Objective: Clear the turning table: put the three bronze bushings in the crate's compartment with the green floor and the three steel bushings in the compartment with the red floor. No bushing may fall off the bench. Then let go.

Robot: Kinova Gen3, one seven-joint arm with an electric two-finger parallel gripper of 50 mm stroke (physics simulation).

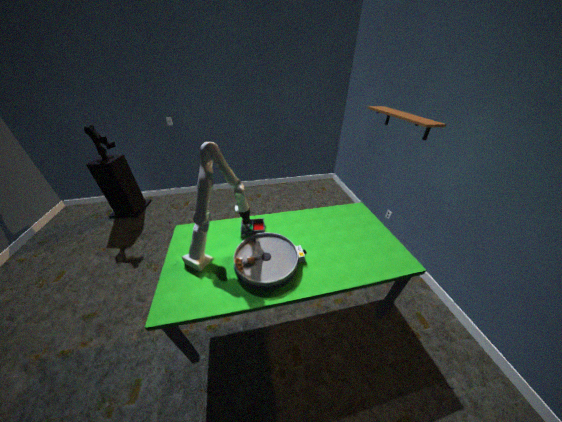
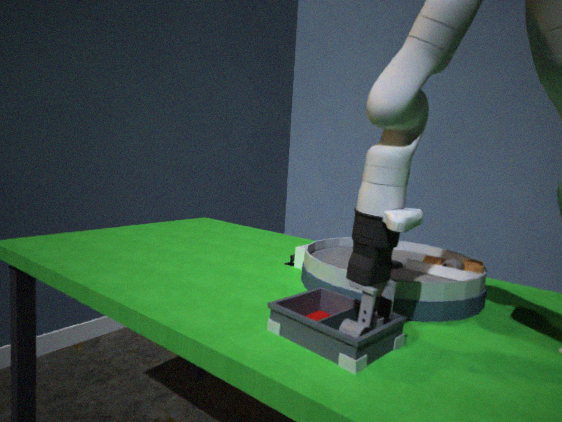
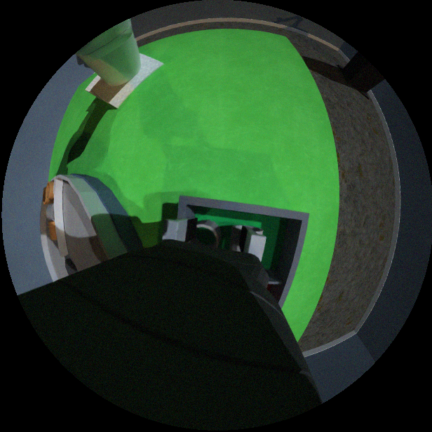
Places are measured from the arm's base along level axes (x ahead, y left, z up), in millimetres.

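Pixels of known places: gripper, fingertip midpoint: [image 1: 245, 227] [image 2: 374, 320]; arm's base, origin of the base link: [image 1: 196, 256].
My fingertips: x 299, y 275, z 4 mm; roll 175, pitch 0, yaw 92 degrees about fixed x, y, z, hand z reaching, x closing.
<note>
Ahead of a thing's pixels: the offset from my fingertips to its top centre. "*": to the spot under its first point. Level surfaces: height alone.
The round turning table [image 1: 282, 260] [image 2: 445, 291] [image 3: 77, 215] carries orange-brown bronze bushings; two show clearly, one {358 mm right, 7 mm back, 47 mm up} [image 2: 473, 265] [image 3: 48, 192] and another {343 mm right, 77 mm ahead, 47 mm up} [image 2: 433, 260] [image 3: 52, 231], with a grey, likely steel bushing {349 mm right, 39 mm ahead, 47 mm up} [image 2: 453, 263] [image 3: 50, 212] between them. The crate {31 mm left, 58 mm ahead, 7 mm up} [image 2: 312, 331] [image 3: 245, 204] has a red-floored compartment {* 57 mm left, 100 mm ahead, 37 mm down} [image 1: 258, 226] [image 2: 318, 315] and a green-floored one [image 3: 271, 245]. My gripper [image 2: 376, 317] [image 3: 217, 231] is open, its fingers reaching down into the green compartment. A grey bushing {35 mm left, 12 mm ahead, 1 mm up} [image 2: 353, 327] lies there beside a finger; a grey ring [image 3: 208, 234] shows between the fingers. The gripper's body hides much of the crate.
The turning table's raised rim stands close beside the crate. A small white box {265 mm right, 400 mm ahead, 15 mm up} [image 1: 300, 252] [image 2: 299, 256] is on its side. The arm's base [image 1: 197, 261] [image 3: 120, 87] stands on the green bench {44 mm down} [image 1: 345, 245]. The bench edge runs near the crate's outer side.
</note>
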